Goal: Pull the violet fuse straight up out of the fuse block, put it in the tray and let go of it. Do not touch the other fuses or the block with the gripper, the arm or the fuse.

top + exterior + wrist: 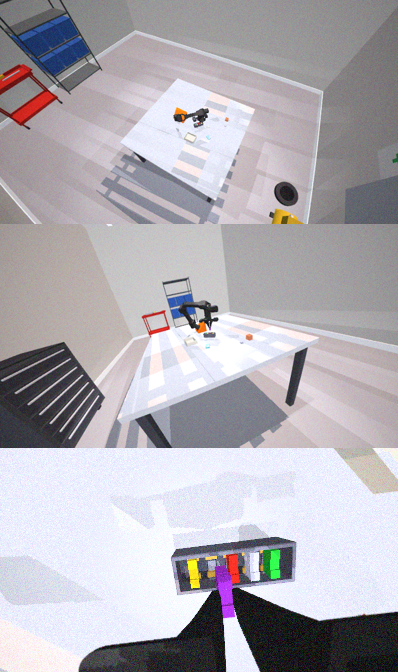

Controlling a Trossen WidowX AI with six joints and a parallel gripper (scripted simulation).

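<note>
Right now my gripper tip is 220 mm to the left of the shallow white tray, 90 mm above it and 20 mm short of it. Round my gripper tip: red fuse 70 mm below, 10 mm to the right, 10 mm behind; violet fuse 10 mm below; yellow fuse 70 mm below, 20 mm to the left, 10 mm ahead.
</note>
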